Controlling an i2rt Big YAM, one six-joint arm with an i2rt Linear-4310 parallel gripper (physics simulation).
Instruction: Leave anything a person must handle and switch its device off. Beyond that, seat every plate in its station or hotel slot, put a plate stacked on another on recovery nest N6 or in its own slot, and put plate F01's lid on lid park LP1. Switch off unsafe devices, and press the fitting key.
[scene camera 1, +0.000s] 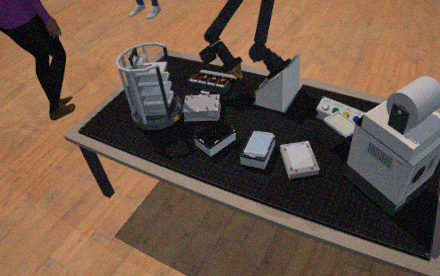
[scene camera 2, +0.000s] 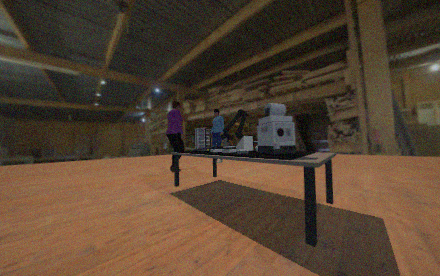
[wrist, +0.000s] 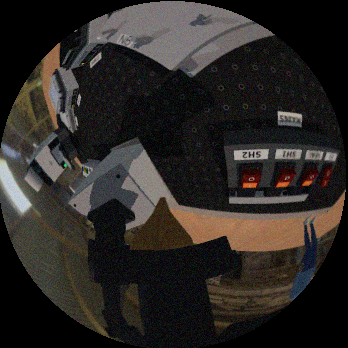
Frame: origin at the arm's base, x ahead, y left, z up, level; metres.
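Seen in the pictures: gripper, between the fingertips: (scene camera 1: 241, 78) (scene camera 2: 232, 144) (wrist: 162, 199); arm's base, origin of its link: (scene camera 1: 279, 70) (scene camera 2: 244, 140) (wrist: 109, 214).
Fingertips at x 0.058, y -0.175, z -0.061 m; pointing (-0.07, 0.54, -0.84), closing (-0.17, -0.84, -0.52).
Offsets run from my fingertips to a thing's top centre. "pt": to the spot under its first point.
My gripper (scene camera 1: 240, 76) (wrist: 162, 199) is shut and empty, just beyond the right end of the MAINS switch panel @(0.014 m back, 0.185 m right, 0.031 m down) (scene camera 1: 211, 85) (wrist: 268, 170). In the wrist view, switches SH2 @(0.011 m ahead, 0.107 m right, 0.031 m down) (wrist: 251, 177), SH1 @(0.016 m ahead, 0.157 m right, 0.031 m down) (wrist: 285, 177) and SEAL @(0.021 m ahead, 0.207 m right, 0.031 m down) (wrist: 310, 176) show orange at one end; H1 (wrist: 326, 176) shows dark red. The grey N6 nest @(0.218 m ahead, 0.094 m right, 0.008 m down) (scene camera 1: 202, 107) (wrist: 165, 30) stands near the plate hotel @(0.318 m ahead, 0.291 m right, 0.262 m up) (scene camera 1: 150, 90) (scene camera 2: 201, 137). A black-topped unit @(0.365 m ahead, 0.070 m left, 0.015 m down) (scene camera 1: 215, 139), a unit bearing a pale blue plate @(0.348 m ahead, 0.268 m left, 0.006 m down) (scene camera 1: 259, 142) and a flat white unit @(0.311 m ahead, 0.427 m left, 0.050 m down) (scene camera 1: 300, 157) stand in front. Their labels are unreadable in the scene view.
The white wedge-shaped arm base (scene camera 1: 282, 87) (wrist: 152, 182) is right of the gripper. Farther right are a panel of coloured keys @(pt 0.017 m ahead, 0.435 m left, 0.018 m down) (scene camera 1: 326, 107), a pale pad @(0.152 m ahead, 0.540 m left, 0.041 m up) (scene camera 1: 340, 124) and a large white machine @(0.271 m ahead, 0.774 m left, 0.372 m up) (scene camera 1: 380, 145) (scene camera 2: 276, 125). People in purple (scene camera 1: 20, 12) (scene camera 2: 174, 122) and blue (scene camera 2: 218, 125) (wrist: 305, 282) stand beyond the table.
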